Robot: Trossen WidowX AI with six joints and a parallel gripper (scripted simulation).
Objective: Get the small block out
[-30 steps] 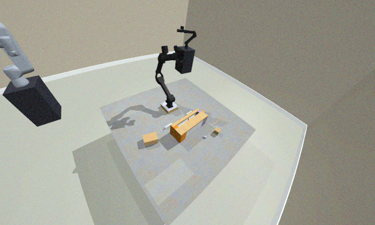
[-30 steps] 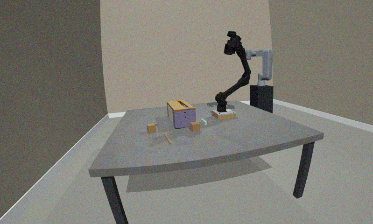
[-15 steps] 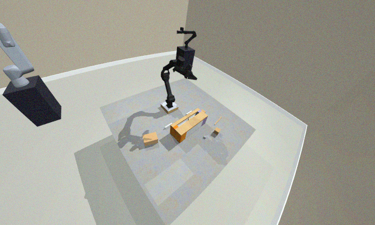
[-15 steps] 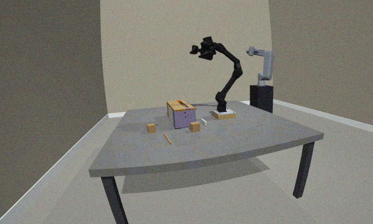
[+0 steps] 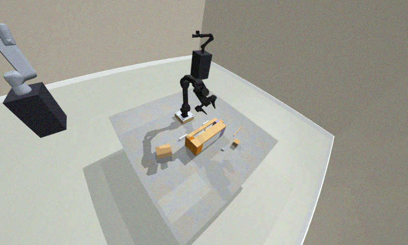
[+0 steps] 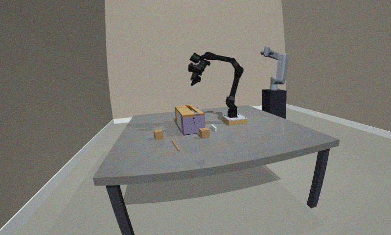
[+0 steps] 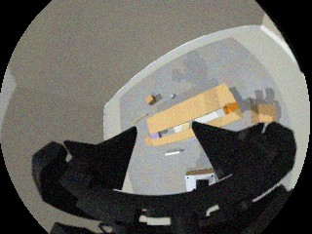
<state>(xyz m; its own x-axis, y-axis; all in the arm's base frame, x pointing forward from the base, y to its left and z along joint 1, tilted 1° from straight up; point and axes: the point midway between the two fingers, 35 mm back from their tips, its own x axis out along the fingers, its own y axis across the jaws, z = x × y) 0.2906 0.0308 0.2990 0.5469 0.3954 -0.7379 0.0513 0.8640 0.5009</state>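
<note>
Now: gripper tip 30 mm to the left of the orange-topped box and 260 mm above it. Also, from my gripper tip: flat orange block: 20 mm behind, 420 mm to the right, 290 mm below; thin orange stick: 130 mm ahead, 350 mm to the left, 310 mm below.
</note>
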